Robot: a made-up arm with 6 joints. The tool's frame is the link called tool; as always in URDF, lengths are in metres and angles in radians. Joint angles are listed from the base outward.
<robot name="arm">
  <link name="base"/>
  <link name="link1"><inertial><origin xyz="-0.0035 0.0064 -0.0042"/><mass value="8.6"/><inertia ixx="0.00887" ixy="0" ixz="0" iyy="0.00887" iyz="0" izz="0.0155"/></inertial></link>
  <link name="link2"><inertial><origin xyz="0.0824 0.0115 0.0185"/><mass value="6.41"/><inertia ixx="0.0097" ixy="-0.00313" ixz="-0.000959" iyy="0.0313" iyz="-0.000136" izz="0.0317"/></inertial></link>
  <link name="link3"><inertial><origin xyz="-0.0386 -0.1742 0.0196"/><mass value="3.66"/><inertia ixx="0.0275" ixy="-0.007" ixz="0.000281" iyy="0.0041" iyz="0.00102" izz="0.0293"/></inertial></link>
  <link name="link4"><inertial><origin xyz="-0.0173 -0.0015 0.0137"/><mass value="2.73"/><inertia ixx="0.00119" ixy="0" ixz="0" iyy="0.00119" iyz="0" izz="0.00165"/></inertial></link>
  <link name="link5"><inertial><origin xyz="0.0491 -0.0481 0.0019"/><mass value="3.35"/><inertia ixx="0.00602" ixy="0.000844" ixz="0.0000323" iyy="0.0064" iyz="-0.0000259" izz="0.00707"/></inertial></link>
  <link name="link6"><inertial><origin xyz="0.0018 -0.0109 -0.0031"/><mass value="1.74"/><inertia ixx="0.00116" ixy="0" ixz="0" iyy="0.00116" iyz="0" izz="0.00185"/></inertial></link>
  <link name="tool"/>
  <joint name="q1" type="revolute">
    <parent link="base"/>
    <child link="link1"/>
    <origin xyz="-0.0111 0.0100 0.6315" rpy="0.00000 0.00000 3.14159"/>
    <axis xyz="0 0 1"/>
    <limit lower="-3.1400" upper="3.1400"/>
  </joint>
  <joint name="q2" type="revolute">
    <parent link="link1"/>
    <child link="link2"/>
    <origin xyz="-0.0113 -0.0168 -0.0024" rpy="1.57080 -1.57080 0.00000"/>
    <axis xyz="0 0 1"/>
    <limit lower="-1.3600" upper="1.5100"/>
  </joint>
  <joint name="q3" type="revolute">
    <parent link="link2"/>
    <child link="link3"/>
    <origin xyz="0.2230 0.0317 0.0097" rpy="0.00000 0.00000 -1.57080"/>
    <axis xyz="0 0 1"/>
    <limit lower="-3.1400" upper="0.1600"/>
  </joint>
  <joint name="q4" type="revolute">
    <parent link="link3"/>
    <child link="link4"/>
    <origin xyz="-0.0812 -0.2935 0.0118" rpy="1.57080 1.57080 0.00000"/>
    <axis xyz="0 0 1"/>
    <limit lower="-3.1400" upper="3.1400"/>
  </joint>
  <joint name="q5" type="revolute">
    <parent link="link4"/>
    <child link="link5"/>
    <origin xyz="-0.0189 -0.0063 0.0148" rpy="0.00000 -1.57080 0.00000"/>
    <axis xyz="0 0 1"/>
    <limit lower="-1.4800" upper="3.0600"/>
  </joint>
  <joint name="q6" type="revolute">
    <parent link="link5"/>
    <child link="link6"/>
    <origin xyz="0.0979 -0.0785 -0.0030" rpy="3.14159 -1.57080 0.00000"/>
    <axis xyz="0 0 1"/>
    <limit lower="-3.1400" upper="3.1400"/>
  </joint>
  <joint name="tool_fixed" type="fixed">
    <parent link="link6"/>
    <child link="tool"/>
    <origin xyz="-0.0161 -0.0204 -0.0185" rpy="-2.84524 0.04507 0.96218"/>
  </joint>
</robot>
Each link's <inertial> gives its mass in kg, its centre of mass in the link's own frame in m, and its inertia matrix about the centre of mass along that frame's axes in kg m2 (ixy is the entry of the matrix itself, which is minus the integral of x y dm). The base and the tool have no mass. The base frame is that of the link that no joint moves.
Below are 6 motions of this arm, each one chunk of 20 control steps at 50 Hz.
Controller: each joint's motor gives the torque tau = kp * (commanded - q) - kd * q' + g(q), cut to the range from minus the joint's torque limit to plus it. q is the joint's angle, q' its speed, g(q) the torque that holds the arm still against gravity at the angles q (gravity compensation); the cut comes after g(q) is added. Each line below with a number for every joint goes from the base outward.
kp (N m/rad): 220 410 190 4.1 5.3 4.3
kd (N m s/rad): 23 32 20 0.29 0.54 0.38
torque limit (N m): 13 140 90 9.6 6.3 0.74
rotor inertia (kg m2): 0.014 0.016 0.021 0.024 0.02 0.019
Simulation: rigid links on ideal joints. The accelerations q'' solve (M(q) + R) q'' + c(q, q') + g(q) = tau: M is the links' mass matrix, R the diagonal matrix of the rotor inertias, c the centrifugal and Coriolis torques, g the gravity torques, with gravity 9.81 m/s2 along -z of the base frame. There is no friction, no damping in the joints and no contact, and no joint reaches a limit. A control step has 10 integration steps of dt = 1/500 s. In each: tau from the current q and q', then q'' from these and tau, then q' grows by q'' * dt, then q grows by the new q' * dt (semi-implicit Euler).
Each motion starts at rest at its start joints. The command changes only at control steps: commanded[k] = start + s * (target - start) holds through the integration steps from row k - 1 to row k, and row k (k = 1, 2, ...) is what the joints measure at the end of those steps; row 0 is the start. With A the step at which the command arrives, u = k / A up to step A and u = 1 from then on. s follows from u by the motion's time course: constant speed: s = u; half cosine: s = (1 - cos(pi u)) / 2; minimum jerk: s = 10 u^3 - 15 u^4 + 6 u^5; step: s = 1 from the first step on.
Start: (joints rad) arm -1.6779 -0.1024 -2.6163 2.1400 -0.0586 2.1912
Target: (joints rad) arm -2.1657 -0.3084 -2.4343 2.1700 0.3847 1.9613
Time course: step
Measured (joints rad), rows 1 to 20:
1: -1.7133 -0.1339 -2.5679 2.1621 -0.0259 2.1859
2: -1.7864 -0.1627 -2.5325 2.2222 0.0267 2.1702
3: -1.8554 -0.1870 -2.5072 2.2821 0.0740 2.1459
4: -1.9117 -0.2081 -2.4883 2.3307 0.1123 2.1172
5: -1.9575 -0.2263 -2.4745 2.3662 0.1436 2.0875
6: -1.9949 -0.2421 -2.4646 2.3882 0.1700 2.0592
7: -2.0254 -0.2557 -2.4578 2.3969 0.1931 2.0338
8: -2.0503 -0.2674 -2.4532 2.3932 0.2144 2.0120
9: -2.0708 -0.2774 -2.4504 2.3784 0.2345 1.9941
10: -2.0876 -0.2858 -2.4489 2.3544 0.2539 1.9799
11: -2.1015 -0.2929 -2.4483 2.3229 0.2727 1.9691
12: -2.1129 -0.2989 -2.4483 2.2861 0.2910 1.9611
13: -2.1223 -0.3040 -2.4488 2.2460 0.3088 1.9555
14: -2.1300 -0.3081 -2.4495 2.2047 0.3258 1.9516
15: -2.1364 -0.3116 -2.4504 2.1640 0.3421 1.9492
16: -2.1416 -0.3145 -2.4514 2.1256 0.3575 1.9476
17: -2.1459 -0.3168 -2.4523 2.0907 0.3721 1.9467
18: -2.1494 -0.3187 -2.4531 2.0605 0.3857 1.9463
19: -2.1523 -0.3201 -2.4538 2.0356 0.3983 1.9461
20: -2.1547 -0.3211 -2.4543 2.0165 0.4098 1.9460

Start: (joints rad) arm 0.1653 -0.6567 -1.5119 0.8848 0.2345 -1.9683
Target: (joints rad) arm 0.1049 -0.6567 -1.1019 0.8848 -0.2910 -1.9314
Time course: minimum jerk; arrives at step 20
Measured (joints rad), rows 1 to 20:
1: 0.1653 -0.6567 -1.5119 0.8848 0.2345 -1.9683
2: 0.1652 -0.6569 -1.5116 0.8846 0.2343 -1.9683
3: 0.1651 -0.6573 -1.5106 0.8839 0.2334 -1.9682
4: 0.1648 -0.6582 -1.5084 0.8824 0.2310 -1.9681
5: 0.1642 -0.6596 -1.5044 0.8795 0.2262 -1.9678
6: 0.1632 -0.6616 -1.4980 0.8748 0.2177 -1.9673
7: 0.1619 -0.6640 -1.4888 0.8680 0.2043 -1.9665
8: 0.1601 -0.6668 -1.4765 0.8590 0.1850 -1.9655
9: 0.1578 -0.6697 -1.4608 0.8479 0.1591 -1.9641
10: 0.1549 -0.6723 -1.4417 0.8351 0.1264 -1.9624
11: 0.1516 -0.6745 -1.4196 0.8212 0.0871 -1.9606
12: 0.1477 -0.6761 -1.3947 0.8070 0.0421 -1.9585
13: 0.1434 -0.6767 -1.3676 0.7935 -0.0072 -1.9564
14: 0.1389 -0.6763 -1.3390 0.7817 -0.0588 -1.9543
15: 0.1343 -0.6748 -1.3096 0.7726 -0.1104 -1.9523
16: 0.1298 -0.6724 -1.2803 0.7672 -0.1596 -1.9503
17: 0.1255 -0.6692 -1.2518 0.7660 -0.2039 -1.9484
18: 0.1216 -0.6654 -1.2251 0.7696 -0.2414 -1.9465
19: 0.1182 -0.6612 -1.2006 0.7783 -0.2705 -1.9447
20: 0.1152 -0.6570 -1.1788 0.7919 -0.2904 -1.9429

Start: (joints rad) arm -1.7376 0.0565 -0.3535 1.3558 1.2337 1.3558
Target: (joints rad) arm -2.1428 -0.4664 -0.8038 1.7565 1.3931 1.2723
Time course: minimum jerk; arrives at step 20
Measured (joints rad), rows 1 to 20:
1: -1.7376 0.0564 -0.3535 1.3557 1.2337 1.3558
2: -1.7379 0.0559 -0.3534 1.3553 1.2339 1.3559
3: -1.7389 0.0542 -0.3532 1.3535 1.2347 1.3560
4: -1.7412 0.0503 -0.3531 1.3491 1.2364 1.3563
5: -1.7455 0.0432 -0.3536 1.3410 1.2399 1.3566
6: -1.7525 0.0321 -0.3554 1.3279 1.2456 1.3570
7: -1.7625 0.0162 -0.3593 1.3095 1.2543 1.3571
8: -1.7759 -0.0047 -0.3665 1.2859 1.2663 1.3568
9: -1.7927 -0.0306 -0.3776 1.2584 1.2819 1.3557
10: -1.8128 -0.0612 -0.3936 1.2293 1.3009 1.3538
11: -1.8358 -0.0957 -0.4147 1.2015 1.3225 1.3508
12: -1.8613 -0.1333 -0.4411 1.1787 1.3454 1.3467
13: -1.8886 -0.1728 -0.4723 1.1649 1.3673 1.3415
14: -1.9171 -0.2130 -0.5074 1.1639 1.3858 1.3354
15: -1.9460 -0.2526 -0.5454 1.1789 1.3985 1.3285
16: -1.9746 -0.2904 -0.5849 1.2124 1.4035 1.3212
17: -2.0018 -0.3255 -0.6248 1.2656 1.4001 1.3139
18: -2.0270 -0.3570 -0.6637 1.3388 1.3886 1.3068
19: -2.0494 -0.3845 -0.7008 1.4307 1.3707 1.3001
20: -2.0688 -0.4080 -0.7351 1.5385 1.3496 1.2941

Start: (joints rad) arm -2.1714 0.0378 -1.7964 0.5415 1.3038 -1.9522
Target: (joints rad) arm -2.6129 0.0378 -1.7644 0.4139 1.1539 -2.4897
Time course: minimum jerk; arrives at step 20
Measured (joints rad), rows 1 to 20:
1: -2.1714 0.0378 -1.7964 0.5415 1.3038 -1.9522
2: -2.1716 0.0378 -1.7964 0.5417 1.3040 -1.9525
3: -2.1721 0.0377 -1.7963 0.5422 1.3047 -1.9534
4: -2.1736 0.0375 -1.7962 0.5436 1.3063 -1.9557
5: -2.1766 0.0372 -1.7959 0.5461 1.3095 -1.9604
6: -2.1819 0.0367 -1.7955 0.5503 1.3145 -1.9684
7: -2.1900 0.0361 -1.7950 0.5562 1.3217 -1.9807
8: -2.2014 0.0354 -1.7943 0.5636 1.3304 -1.9981
9: -2.2162 0.0346 -1.7933 0.5721 1.3401 -2.0209
10: -2.2345 0.0339 -1.7921 0.5809 1.3497 -2.0493
11: -2.2562 0.0333 -1.7907 0.5893 1.3583 -2.0831
12: -2.2812 0.0330 -1.7890 0.5968 1.3651 -2.1217
13: -2.3094 0.0329 -1.7871 0.6027 1.3695 -2.1641
14: -2.3406 0.0331 -1.7850 0.6065 1.3708 -2.2091
15: -2.3738 0.0337 -1.7826 0.6072 1.3677 -2.2552
16: -2.4080 0.0347 -1.7800 0.6033 1.3587 -2.3007
17: -2.4417 0.0362 -1.7773 0.5940 1.3427 -2.3438
18: -2.4738 0.0380 -1.7744 0.5784 1.3197 -2.3830
19: -2.5036 0.0401 -1.7713 0.5566 1.2903 -2.4171
20: -2.5304 0.0424 -1.7683 0.5288 1.2559 -2.4452

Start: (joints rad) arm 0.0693 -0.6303 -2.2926 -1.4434 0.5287 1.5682
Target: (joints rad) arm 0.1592 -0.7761 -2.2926 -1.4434 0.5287 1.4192
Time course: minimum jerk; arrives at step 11
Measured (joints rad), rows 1 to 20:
1: 0.0694 -0.6304 -2.2925 -1.4434 0.5287 1.5682
2: 0.0698 -0.6309 -2.2917 -1.4435 0.5286 1.5679
3: 0.0712 -0.6326 -2.2896 -1.4442 0.5285 1.5668
4: 0.0739 -0.6360 -2.2858 -1.4459 0.5283 1.5641
5: 0.0783 -0.6416 -2.2804 -1.4495 0.5282 1.5591
6: 0.0842 -0.6496 -2.2739 -1.4556 0.5284 1.5510
7: 0.0914 -0.6598 -2.2672 -1.4642 0.5288 1.5398
8: 0.0995 -0.6718 -2.2614 -1.4751 0.5296 1.5256
9: 0.1077 -0.6849 -2.2575 -1.4874 0.5307 1.5093
10: 0.1155 -0.6984 -2.2562 -1.4996 0.5319 1.4919
11: 0.1225 -0.7115 -2.2577 -1.5104 0.5334 1.4747
12: 0.1287 -0.7241 -2.2614 -1.5184 0.5349 1.4587
13: 0.1342 -0.7359 -2.2667 -1.5226 0.5366 1.4447
14: 0.1391 -0.7469 -2.2730 -1.5225 0.5383 1.4329
15: 0.1433 -0.7569 -2.2798 -1.5181 0.5399 1.4235
16: 0.1470 -0.7659 -2.2867 -1.5095 0.5412 1.4165
17: 0.1503 -0.7739 -2.2934 -1.4973 0.5422 1.4115
18: 0.1531 -0.7807 -2.2996 -1.4822 0.5427 1.4084
19: 0.1554 -0.7864 -2.3052 -1.4650 0.5424 1.4068
20: 0.1574 -0.7910 -2.3100 -1.4465 0.5414 1.4065

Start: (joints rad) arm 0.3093 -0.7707 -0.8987 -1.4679 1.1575 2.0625
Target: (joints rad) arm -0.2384 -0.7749 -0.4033 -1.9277 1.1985 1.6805
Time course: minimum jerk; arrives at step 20
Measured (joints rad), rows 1 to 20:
1: 0.3092 -0.7707 -0.8987 -1.4679 1.1574 2.0625
2: 0.3087 -0.7709 -0.8984 -1.4678 1.1566 2.0624
3: 0.3071 -0.7715 -0.8975 -1.4678 1.1539 2.0619
4: 0.3035 -0.7727 -0.8953 -1.4682 1.1483 2.0606
5: 0.2969 -0.7745 -0.8913 -1.4695 1.1386 2.0580
6: 0.2865 -0.7771 -0.8848 -1.4725 1.1244 2.0534
7: 0.2717 -0.7801 -0.8751 -1.4783 1.1054 2.0463
8: 0.2522 -0.7834 -0.8619 -1.4877 1.0823 2.0361
9: 0.2280 -0.7867 -0.8447 -1.5015 1.0561 2.0225
10: 0.1993 -0.7895 -0.8234 -1.5204 1.0281 2.0053
11: 0.1666 -0.7916 -0.7981 -1.5445 1.0001 1.9846
12: 0.1308 -0.7927 -0.7691 -1.5737 0.9742 1.9605
13: 0.0928 -0.7924 -0.7368 -1.6077 0.9524 1.9336
14: 0.0538 -0.7908 -0.7017 -1.6458 0.9370 1.9045
15: 0.0147 -0.7878 -0.6647 -1.6872 0.9296 1.8741
16: -0.0232 -0.7836 -0.6266 -1.7309 0.9315 1.8431
17: -0.0591 -0.7785 -0.5885 -1.7755 0.9431 1.8126
18: -0.0920 -0.7730 -0.5514 -1.8194 0.9641 1.7835
19: -0.1212 -0.7674 -0.5164 -1.8604 0.9929 1.7565
20: -0.1466 -0.7624 -0.4846 -1.8959 1.0274 1.7325

